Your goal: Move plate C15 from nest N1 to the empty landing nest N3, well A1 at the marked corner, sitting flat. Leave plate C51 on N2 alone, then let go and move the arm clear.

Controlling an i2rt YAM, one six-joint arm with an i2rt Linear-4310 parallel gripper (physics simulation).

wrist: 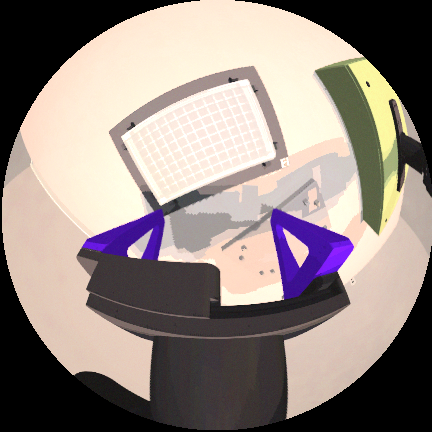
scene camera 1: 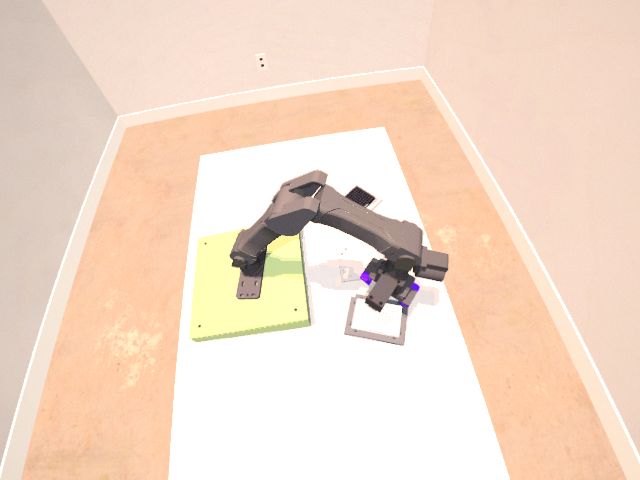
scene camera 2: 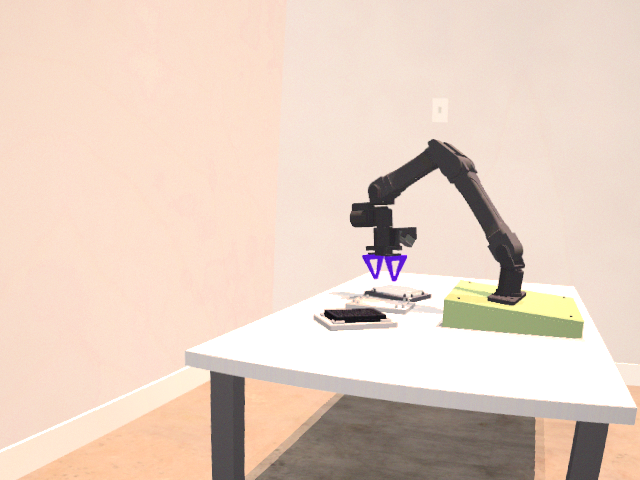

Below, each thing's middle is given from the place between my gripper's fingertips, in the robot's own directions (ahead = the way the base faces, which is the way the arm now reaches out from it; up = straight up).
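Position of my gripper now, relative to the black perforated plate (scene camera 2: 359, 315): 3 cm above it, 8 cm past it and 35 cm to the right of it.
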